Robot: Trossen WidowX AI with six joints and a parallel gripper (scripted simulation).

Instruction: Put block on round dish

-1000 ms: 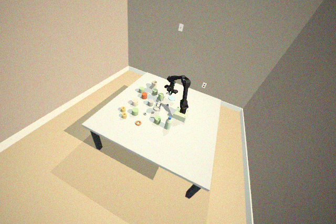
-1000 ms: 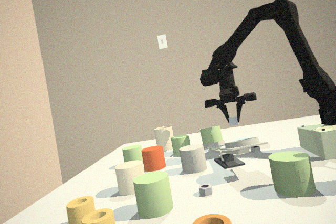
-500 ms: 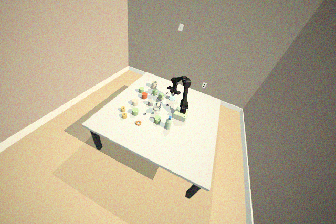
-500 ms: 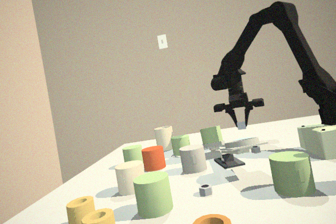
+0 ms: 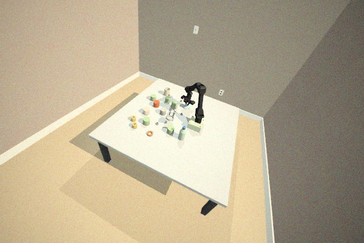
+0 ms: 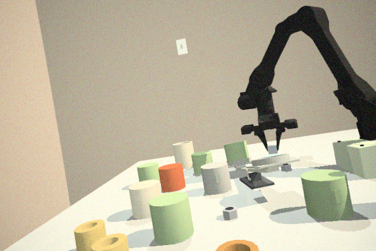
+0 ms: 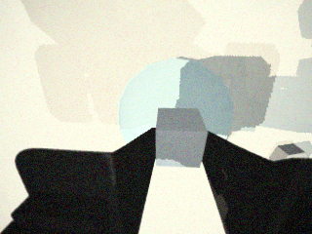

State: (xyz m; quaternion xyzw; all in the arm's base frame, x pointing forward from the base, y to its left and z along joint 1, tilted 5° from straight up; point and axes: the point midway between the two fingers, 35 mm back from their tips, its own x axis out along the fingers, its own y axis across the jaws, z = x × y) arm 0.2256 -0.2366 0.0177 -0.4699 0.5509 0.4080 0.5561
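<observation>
Now: gripper tip 2 cm above the pale blue round dish. The rest, counted from my gripper tip: small grey-blue block: 1 cm above; then balance: 9 cm ahead, 25 cm to the left, 1 cm above; then grey cylinder: 18 cm ahead, 30 cm to the left, 1 cm above.
</observation>
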